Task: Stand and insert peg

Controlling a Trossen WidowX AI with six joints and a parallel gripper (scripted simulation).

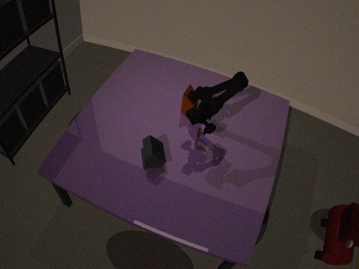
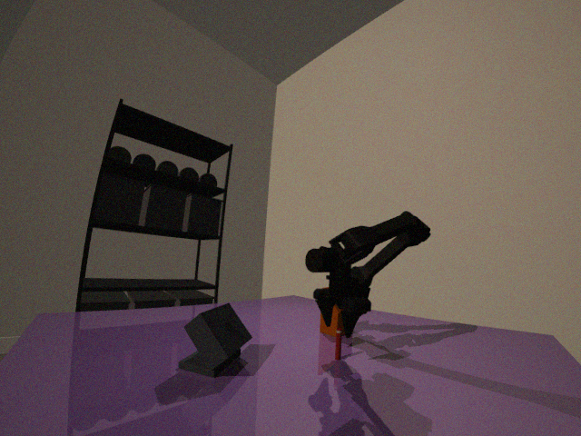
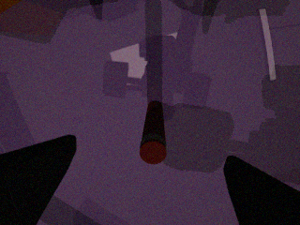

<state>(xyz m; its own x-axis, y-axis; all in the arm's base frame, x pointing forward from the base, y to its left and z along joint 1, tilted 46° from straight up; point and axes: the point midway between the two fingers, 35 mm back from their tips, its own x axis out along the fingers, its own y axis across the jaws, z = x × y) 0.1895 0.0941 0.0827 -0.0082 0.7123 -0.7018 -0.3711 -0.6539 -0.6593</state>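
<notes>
The red peg lies 2 cm below my gripper tip. The rest, counted from my gripper tip: dark sloped panel: 25 cm ahead, 16 cm to the right.
</notes>
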